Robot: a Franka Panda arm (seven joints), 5 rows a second.
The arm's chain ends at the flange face. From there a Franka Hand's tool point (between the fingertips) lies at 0.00 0.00 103.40 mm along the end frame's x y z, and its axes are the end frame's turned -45 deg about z.
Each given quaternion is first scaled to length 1.
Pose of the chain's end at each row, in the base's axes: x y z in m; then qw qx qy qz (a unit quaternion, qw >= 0):
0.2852 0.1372 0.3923 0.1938 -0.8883 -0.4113 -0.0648
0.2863 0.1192 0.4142 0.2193 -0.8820 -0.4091 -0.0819
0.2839 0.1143 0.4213 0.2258 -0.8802 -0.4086 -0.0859
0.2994 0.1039 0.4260 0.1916 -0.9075 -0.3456 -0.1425
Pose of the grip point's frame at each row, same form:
0.2806 0.1783 0.2975 0.1542 -0.6633 -0.7199 -0.1340
0.2827 0.1661 0.3221 0.1713 -0.6583 -0.7155 -0.1596
0.2805 0.1627 0.3300 0.1757 -0.6568 -0.7143 -0.1658
0.3124 0.1500 0.3344 0.1225 -0.7062 -0.6666 -0.2050

